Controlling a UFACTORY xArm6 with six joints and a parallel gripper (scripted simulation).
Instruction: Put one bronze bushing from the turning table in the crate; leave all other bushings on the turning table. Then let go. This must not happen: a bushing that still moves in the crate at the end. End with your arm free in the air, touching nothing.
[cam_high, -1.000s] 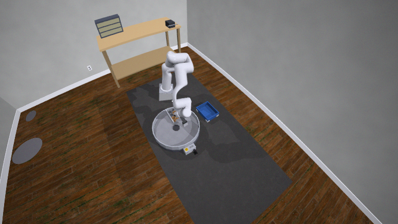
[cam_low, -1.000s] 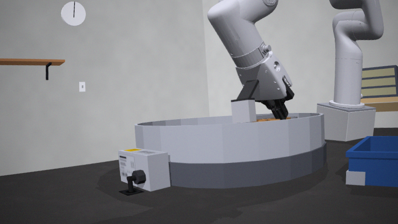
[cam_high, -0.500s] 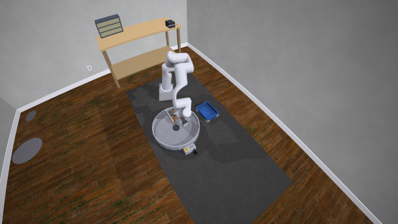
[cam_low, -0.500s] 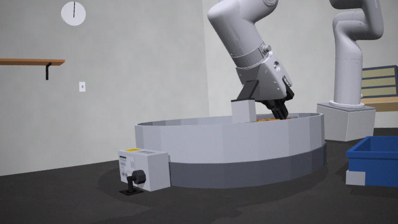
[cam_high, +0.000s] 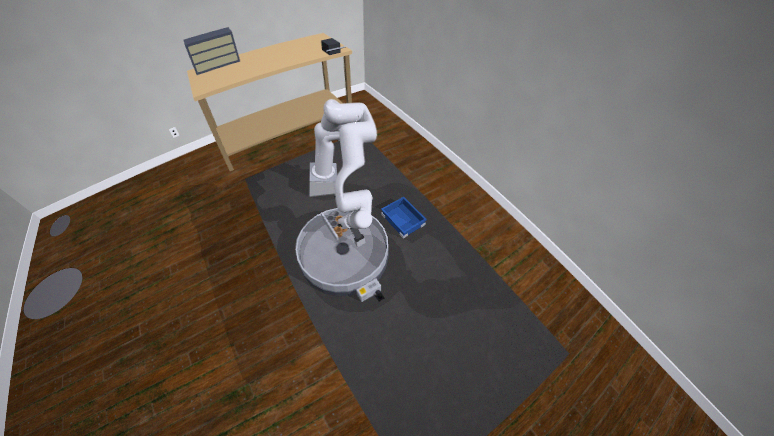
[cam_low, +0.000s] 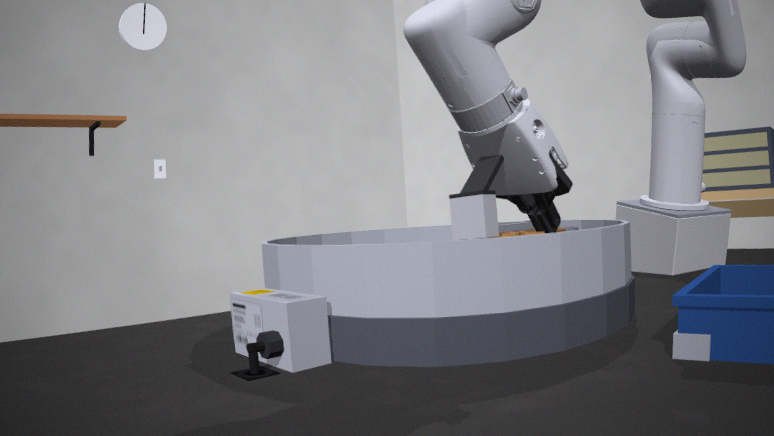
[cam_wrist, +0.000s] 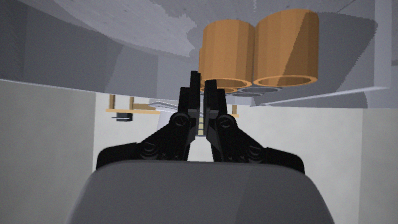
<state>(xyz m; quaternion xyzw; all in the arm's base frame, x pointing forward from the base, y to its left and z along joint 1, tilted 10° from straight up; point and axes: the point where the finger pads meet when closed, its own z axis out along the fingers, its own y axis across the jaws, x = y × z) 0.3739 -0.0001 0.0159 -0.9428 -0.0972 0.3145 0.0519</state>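
Right now my hand is 3 cm short of the blue crate, 29 cm to the right of it and 8 cm above it. Round my hand: round grey turning table 11 cm ahead, 6 cm to the right, 6 cm below.
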